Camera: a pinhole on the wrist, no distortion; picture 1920 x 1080 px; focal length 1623.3 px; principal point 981.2 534.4 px. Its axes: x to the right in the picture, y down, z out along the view. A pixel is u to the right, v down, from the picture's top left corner.
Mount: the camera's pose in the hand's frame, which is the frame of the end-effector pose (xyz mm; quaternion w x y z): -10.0 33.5 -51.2 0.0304 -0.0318 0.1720 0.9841
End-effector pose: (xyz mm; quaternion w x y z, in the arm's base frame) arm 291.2 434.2 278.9 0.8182 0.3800 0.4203 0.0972
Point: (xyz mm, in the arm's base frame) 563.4 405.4 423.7
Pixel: 508 621
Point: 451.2 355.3 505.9
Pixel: 1236 603
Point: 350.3 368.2 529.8
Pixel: 1800 432
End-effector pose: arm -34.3 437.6 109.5 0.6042 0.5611 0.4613 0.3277
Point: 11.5 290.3 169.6
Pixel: outside the picture
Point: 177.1 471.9 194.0
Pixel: 203 497
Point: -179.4 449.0 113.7
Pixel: behind the camera
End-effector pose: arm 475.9 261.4 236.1 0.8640 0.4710 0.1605 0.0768
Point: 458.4 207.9 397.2
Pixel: 1380 472
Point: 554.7 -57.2 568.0
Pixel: 1117 876
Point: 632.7 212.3 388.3
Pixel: 91 539
